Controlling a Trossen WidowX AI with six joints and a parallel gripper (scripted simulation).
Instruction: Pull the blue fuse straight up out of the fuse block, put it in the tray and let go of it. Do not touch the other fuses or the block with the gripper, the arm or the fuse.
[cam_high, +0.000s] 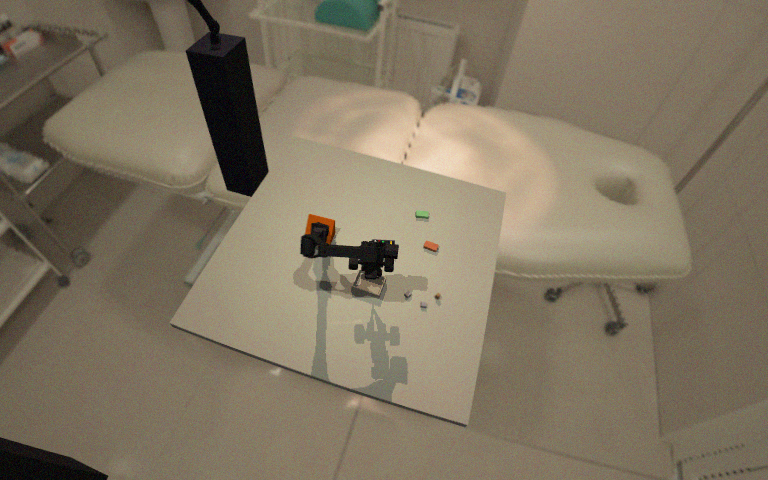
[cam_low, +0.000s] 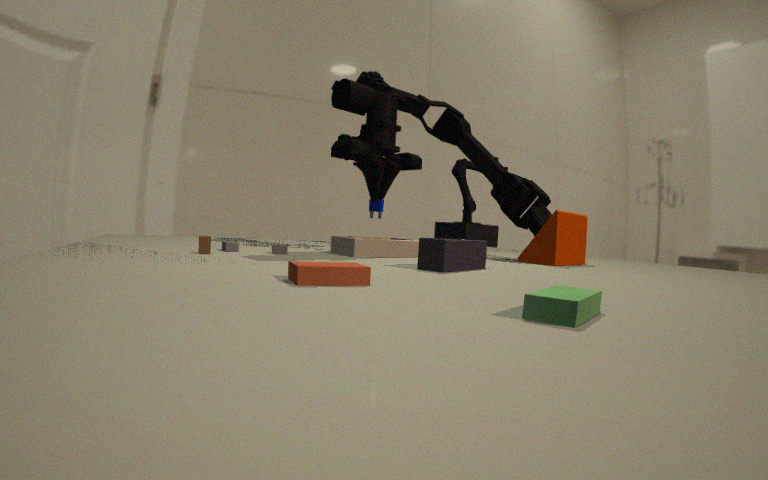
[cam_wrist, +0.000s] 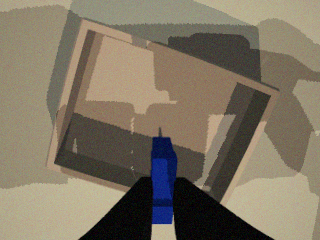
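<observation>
Right now my gripper tip is 1 cm above the blue fuse. From my gripper tip the other things lie so: red fuse: 2 cm behind, 21 cm to the left, 7 cm below; then white fuse: 4 cm behind, 21 cm to the left, 7 cm below; then tray: 9 cm below.
</observation>
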